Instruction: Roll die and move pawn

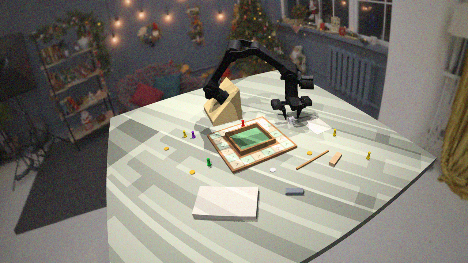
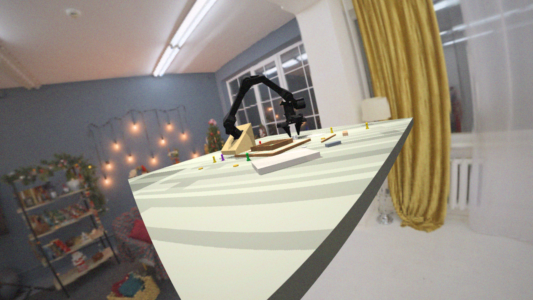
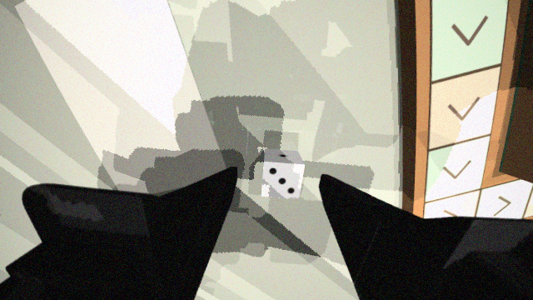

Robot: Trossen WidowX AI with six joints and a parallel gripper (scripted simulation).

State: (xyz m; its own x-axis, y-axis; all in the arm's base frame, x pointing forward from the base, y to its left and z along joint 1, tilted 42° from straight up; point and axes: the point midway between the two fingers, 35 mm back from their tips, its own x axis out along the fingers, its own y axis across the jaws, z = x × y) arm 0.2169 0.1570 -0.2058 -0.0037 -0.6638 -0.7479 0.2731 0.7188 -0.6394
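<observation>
My gripper tip is 10 mm above the white die. From my gripper tip the other things lie so: wooden stick (280 mm ahead, 70 mm to the right, 20 mm below); red pawn (60 mm behind, 220 mm to the right, 10 mm above); white sheet (70 mm ahead, 90 mm to the left, 20 mm below).
</observation>
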